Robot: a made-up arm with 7 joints.
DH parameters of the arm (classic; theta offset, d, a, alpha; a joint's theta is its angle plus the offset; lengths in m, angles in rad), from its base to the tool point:
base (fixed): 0 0 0 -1.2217
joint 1: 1.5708 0 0 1.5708
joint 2: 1.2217 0 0 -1.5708
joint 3: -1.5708 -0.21 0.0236 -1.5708
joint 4: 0 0 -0.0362 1.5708
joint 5: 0 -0.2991 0 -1.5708
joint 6: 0 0 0 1.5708
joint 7: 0 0 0 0
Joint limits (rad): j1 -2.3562..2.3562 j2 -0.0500..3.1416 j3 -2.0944..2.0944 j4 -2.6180..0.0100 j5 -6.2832..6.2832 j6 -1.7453..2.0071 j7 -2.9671..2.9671
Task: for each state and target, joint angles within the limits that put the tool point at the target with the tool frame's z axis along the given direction. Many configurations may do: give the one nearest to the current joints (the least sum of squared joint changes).
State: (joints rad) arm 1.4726 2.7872 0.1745 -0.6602 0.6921 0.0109 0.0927
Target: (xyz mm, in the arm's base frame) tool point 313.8 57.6 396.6 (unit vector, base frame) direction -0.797 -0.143 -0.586
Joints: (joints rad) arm 0.4548 3.1263 -0.1192 -0.4735 0.6109 -0.0553 0.0927
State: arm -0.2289 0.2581 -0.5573 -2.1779 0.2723 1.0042 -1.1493
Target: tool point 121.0 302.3 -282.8 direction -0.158 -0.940 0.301
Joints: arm 0.3930 1.4634 -0.6231 -1.3947 -0.1611 1.0214 -1.1493
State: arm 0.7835 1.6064 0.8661 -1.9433 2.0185 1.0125 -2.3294
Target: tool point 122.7 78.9 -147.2 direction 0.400 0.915 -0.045
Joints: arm 1.3587 1.2943 0.4166 -2.6160 2.6019 1.4892 -2.3294
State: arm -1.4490 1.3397 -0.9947 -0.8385 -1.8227 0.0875 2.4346
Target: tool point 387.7 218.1 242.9 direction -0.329 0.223 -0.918
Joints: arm -1.7812 1.2181 -1.0751 -0.5375 -2.1456 0.7812 2.4346
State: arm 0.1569 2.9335 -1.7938 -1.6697 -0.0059 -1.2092 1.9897
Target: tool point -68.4 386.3 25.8 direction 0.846 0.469 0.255
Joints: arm 0.5815 2.5605 -1.5643 -1.6522 -0.7385 -1.4044 1.9897
